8 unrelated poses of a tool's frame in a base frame.
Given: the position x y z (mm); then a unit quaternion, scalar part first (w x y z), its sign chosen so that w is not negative.
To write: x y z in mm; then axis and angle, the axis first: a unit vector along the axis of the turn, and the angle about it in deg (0 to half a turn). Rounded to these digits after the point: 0 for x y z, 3 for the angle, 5 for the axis.
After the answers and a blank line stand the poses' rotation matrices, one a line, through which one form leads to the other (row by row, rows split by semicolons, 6 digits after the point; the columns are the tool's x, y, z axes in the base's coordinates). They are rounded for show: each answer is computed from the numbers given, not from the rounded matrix.
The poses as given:
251 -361 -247 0.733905 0.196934 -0.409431 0.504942
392 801 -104 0.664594 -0.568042 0.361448 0.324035
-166 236 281 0.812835 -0.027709 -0.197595 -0.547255
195 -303 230 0.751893 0.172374 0.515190 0.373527
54 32 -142 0.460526 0.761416 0.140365 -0.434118
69 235 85 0.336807 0.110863 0.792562 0.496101
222 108 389 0.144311 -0.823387 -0.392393 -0.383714
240 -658 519 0.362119 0.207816 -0.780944 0.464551
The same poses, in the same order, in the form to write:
251 -361 -247 0.28993 -0.60277 0.74338 85.570
392 801 -104 -0.76022 0.48373 0.43366 96.698
-166 236 281 -0.04757 -0.33922 -0.93950 71.252
195 -303 230 0.26146 0.78144 0.56656 82.491
54 32 -142 0.85779 0.15813 -0.48907 125.158
69 235 85 0.11774 0.84174 0.52688 140.635
222 108 389 -0.83210 -0.39654 -0.38777 163.405
240 -658 519 0.22295 -0.83780 0.49838 137.539

0.154799 -0.902421 -0.402087; 0.579897 0.412501 -0.702540; 0.799848 -0.124416 0.587166
0.528713 -0.841339 0.112301; 0.020068 0.144659 0.989278; -0.848563 -0.520791 0.093367
0.322937 0.900606 -0.290896; -0.878705 0.399489 0.261315; 0.351552 0.171224 0.920377
0.190113 -0.384094 0.903509; 0.739316 0.661529 0.125661; -0.645963 0.644089 0.409732
0.583678 0.613598 -0.531806; -0.186093 -0.536427 -0.823174; -0.790373 0.579434 -0.198914
-0.748541 -0.158449 0.643879; 0.509912 0.483187 0.711703; -0.423882 0.861060 -0.280890
0.397583 0.756931 0.518637; 0.535434 -0.650404 0.538781; 0.745143 0.063486 -0.663876
-0.651364 -0.661032 -0.372507; 0.011860 0.482009 -0.876086; 0.758672 -0.575069 -0.306124

